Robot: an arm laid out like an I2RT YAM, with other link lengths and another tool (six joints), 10 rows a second.
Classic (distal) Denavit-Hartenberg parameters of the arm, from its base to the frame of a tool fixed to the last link. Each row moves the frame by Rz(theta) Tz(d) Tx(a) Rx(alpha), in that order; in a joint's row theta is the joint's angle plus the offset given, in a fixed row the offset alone. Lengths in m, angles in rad.
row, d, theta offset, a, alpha
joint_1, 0.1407, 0, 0.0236, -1.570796
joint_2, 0, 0, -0.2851, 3.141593
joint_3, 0, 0.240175, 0.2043, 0
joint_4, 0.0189, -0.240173, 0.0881, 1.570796
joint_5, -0.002, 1.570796, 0, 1.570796
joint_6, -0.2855, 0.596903, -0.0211, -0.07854
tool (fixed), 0.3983, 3.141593, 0, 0
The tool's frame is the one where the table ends.
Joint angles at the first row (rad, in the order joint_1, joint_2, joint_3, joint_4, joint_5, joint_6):
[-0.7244 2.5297 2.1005 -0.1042 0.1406 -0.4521]
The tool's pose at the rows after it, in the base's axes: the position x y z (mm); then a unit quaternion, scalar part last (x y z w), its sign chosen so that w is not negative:
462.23 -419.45 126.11 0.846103 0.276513 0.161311 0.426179
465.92 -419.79 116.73 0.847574 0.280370 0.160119 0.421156
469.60 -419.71 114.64 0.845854 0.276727 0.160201 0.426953
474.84 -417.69 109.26 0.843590 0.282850 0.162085 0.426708
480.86 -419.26 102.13 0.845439 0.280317 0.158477 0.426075
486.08 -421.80 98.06 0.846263 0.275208 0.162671 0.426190
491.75 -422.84 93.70 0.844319 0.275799 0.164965 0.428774
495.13 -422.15 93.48 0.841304 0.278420 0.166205 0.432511
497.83 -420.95 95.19 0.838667 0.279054 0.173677 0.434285
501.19 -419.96 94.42 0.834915 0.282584 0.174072 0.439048
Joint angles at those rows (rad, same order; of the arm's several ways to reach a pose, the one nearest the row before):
[-0.7195 2.5805 2.1538 -0.1264 0.1518 -0.4602]
[-0.7165 2.6110 2.1836 -0.1371 0.1488 -0.4617]
[-0.7104 2.6205 2.1853 -0.1182 0.1615 -0.4573]
[-0.7030 2.6396 2.2008 -0.1131 0.1579 -0.4629]
[-0.6966 2.6800 2.2607 -0.1382 0.1714 -0.4568]
[-0.6949 2.7146 2.3153 -0.1547 0.1720 -0.4438]
[-0.6903 2.7463 2.3605 -0.1610 0.1733 -0.4433]
[-0.6857 2.7551 2.3731 -0.1560 0.1749 -0.4485]
[-0.6834 2.7547 2.3715 -0.1437 0.1657 -0.4449]
[-0.6781 2.7623 2.3778 -0.1321 0.1687 -0.4531]

